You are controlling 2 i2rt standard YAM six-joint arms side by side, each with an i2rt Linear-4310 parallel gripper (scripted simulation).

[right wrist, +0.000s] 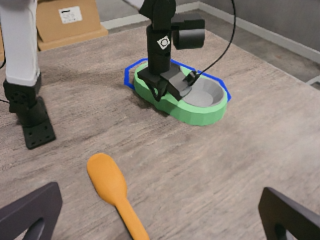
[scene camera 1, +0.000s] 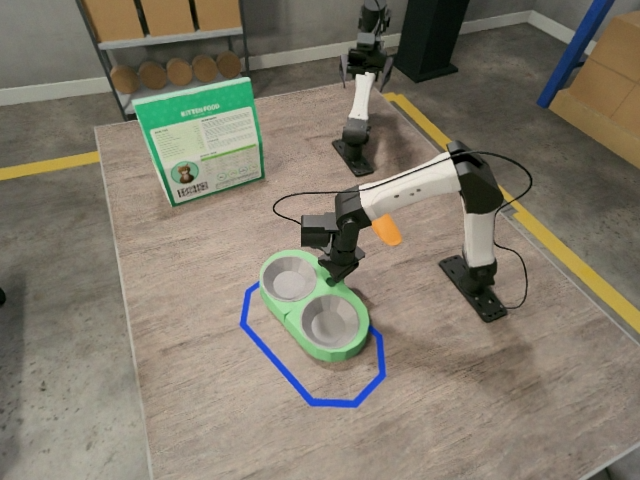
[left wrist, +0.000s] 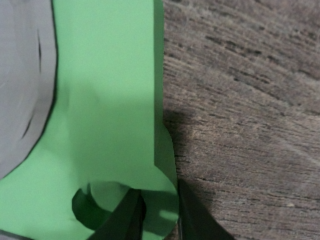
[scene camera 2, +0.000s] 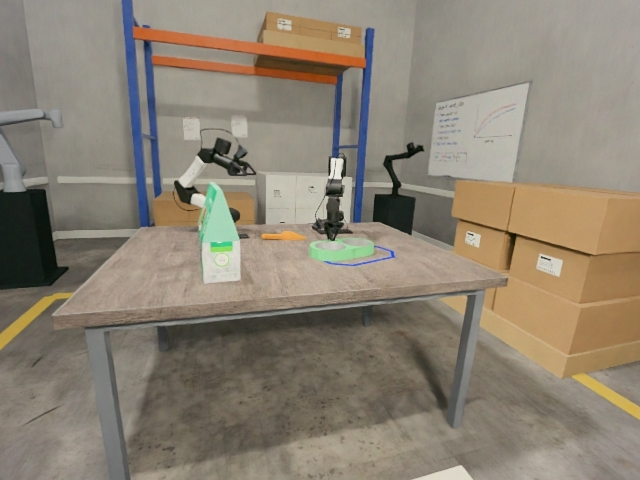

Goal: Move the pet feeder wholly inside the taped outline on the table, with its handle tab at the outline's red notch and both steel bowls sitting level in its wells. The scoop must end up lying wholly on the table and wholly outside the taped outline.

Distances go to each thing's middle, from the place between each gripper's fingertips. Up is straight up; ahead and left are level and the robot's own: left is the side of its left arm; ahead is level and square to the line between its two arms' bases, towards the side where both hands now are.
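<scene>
It is my left gripper (scene camera 1: 338, 279) that I consider here: my left gripper is 80 mm to the right of the blue taped outline (scene camera 1: 374, 383), 110 mm short of it and 40 mm above it.
My right hand (scene camera 1: 362, 88) is 420 mm to the right of the blue taped outline and 360 mm short of it, and it is also 330 mm above the outline.
</scene>
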